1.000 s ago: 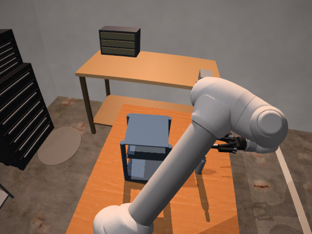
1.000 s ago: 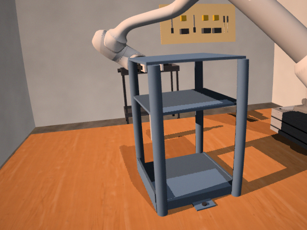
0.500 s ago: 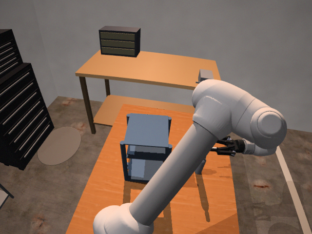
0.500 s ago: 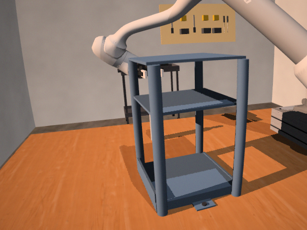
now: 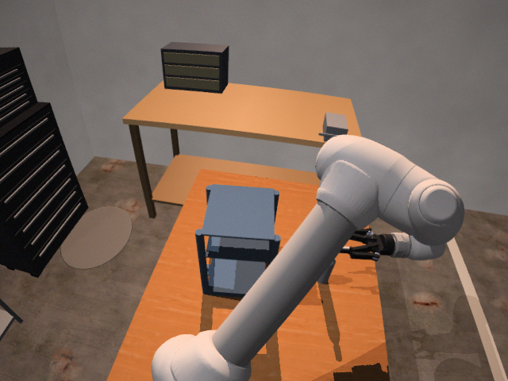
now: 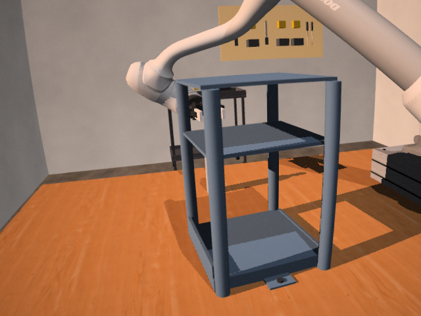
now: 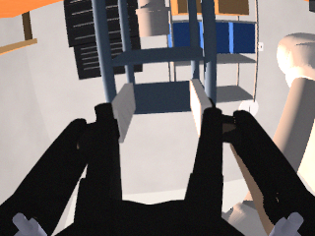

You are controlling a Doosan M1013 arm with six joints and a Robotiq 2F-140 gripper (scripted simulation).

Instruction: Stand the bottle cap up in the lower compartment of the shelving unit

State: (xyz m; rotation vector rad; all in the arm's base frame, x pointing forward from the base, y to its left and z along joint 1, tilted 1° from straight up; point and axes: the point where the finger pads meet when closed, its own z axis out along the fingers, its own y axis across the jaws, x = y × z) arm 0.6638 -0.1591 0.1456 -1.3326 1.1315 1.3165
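The grey bottle lies 120 mm below my hand. Round my hand: shelving unit (330 mm to the left, 60 mm below, 40 mm behind).
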